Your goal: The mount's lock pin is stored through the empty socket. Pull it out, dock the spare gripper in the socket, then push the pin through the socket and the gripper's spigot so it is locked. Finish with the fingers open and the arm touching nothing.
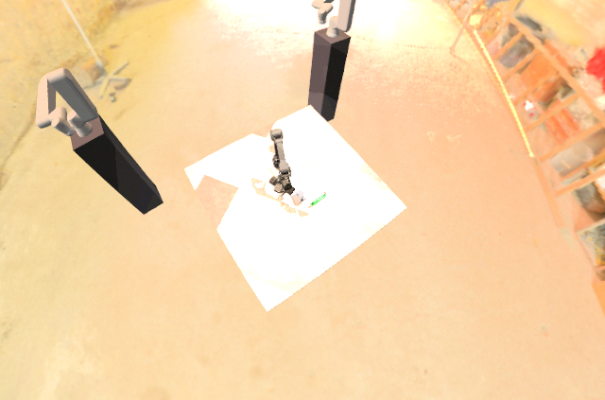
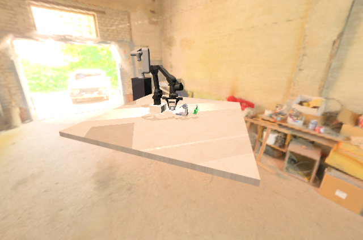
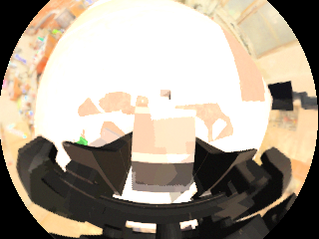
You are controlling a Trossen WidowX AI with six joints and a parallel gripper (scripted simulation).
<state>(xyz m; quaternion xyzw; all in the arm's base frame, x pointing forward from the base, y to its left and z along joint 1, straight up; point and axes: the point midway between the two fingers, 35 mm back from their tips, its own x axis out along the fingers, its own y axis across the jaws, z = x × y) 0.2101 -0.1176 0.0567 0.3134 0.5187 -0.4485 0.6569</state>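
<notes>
Right now my gripper tip is 2 cm below the spare gripper. The rest, counted from my gripper tip: green strip: 23 cm to the left, 18 cm ahead, 7 cm below; grey mount: 12 cm to the left, 8 cm ahead, 4 cm below.
</notes>
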